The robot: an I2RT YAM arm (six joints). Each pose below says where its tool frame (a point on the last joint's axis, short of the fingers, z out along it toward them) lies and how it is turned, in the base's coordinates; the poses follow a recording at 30 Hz.
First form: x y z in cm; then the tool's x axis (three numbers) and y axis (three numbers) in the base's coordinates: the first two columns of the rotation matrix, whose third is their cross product.
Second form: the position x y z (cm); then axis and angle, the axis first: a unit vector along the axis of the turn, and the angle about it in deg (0 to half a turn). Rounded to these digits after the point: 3 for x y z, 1 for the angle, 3 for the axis.
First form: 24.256, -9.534, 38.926, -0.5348, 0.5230, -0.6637, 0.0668, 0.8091, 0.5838
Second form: 24.256, -9.534, 38.926, 0.197, 0.938, 0.284, 126.6
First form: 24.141, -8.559, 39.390, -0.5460, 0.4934, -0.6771, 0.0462, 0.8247, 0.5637
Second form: 24.141, -8.559, 39.390, 0.179, 0.944, 0.279, 126.7
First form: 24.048, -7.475, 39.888, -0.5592, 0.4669, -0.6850, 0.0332, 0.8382, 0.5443
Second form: 24.048, -7.475, 39.888, 0.165, 0.948, 0.272, 127.1
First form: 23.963, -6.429, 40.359, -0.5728, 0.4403, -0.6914, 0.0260, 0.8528, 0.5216
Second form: 23.963, -6.429, 40.359, 0.152, 0.953, 0.261, 127.6
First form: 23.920, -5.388, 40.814, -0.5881, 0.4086, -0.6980, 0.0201, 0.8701, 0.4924
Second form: 23.920, -5.388, 40.814, 0.138, 0.959, 0.247, 128.2
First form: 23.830, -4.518, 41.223, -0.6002, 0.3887, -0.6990, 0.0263, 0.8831, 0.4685
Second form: 23.830, -4.518, 41.223, 0.132, 0.963, 0.233, 129.0
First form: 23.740, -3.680, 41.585, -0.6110, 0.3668, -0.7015, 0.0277, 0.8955, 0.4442
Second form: 23.740, -3.680, 41.585, 0.125, 0.968, 0.220, 129.5
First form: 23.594, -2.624, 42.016, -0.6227, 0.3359, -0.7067, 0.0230, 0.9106, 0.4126
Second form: 23.594, -2.624, 42.016, 0.112, 0.972, 0.204, 130.0
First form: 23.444, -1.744, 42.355, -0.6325, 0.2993, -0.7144, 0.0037, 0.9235, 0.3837
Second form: 23.444, -1.744, 42.355, 0.094, 0.976, 0.194, 130.3
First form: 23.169, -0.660, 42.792, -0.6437, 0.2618, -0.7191, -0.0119, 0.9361, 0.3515
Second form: 23.169, -0.660, 42.792, 0.077, 0.980, 0.181, 130.8
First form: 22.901, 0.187, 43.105, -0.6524, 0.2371, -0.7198, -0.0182, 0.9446, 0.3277
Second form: 22.901, 0.187, 43.105, 0.067, 0.983, 0.170, 131.3
